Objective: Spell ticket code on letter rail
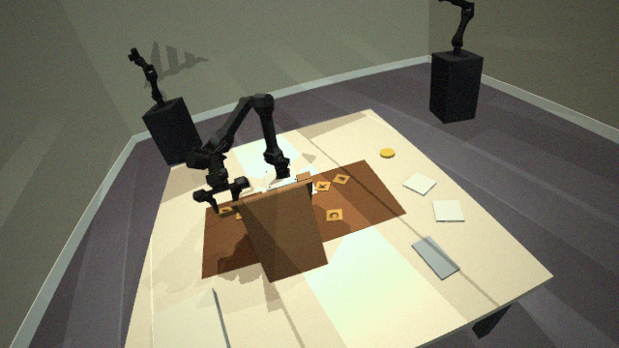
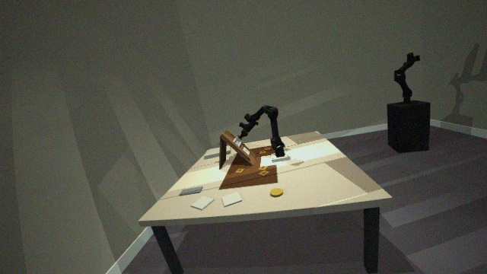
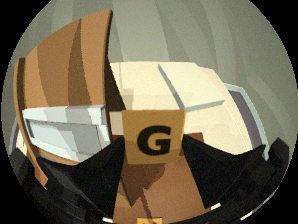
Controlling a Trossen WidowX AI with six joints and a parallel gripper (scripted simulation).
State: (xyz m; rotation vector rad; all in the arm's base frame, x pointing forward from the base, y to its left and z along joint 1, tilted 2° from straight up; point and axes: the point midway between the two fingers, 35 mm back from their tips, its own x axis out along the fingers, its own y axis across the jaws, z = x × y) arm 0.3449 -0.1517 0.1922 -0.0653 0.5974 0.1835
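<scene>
Now: gripper tip 13 cm to the right of the white ticket, 9 cm above it and 8 cm past it. The rest, counted from my gripper tip: brown mat: 18 cm to the left, 18 cm below, 18 cm behind; orange tile marked 7: 18 cm below, 18 cm behind, 3 cm to the right; orange tile marked g: right at my gripper tip.
</scene>
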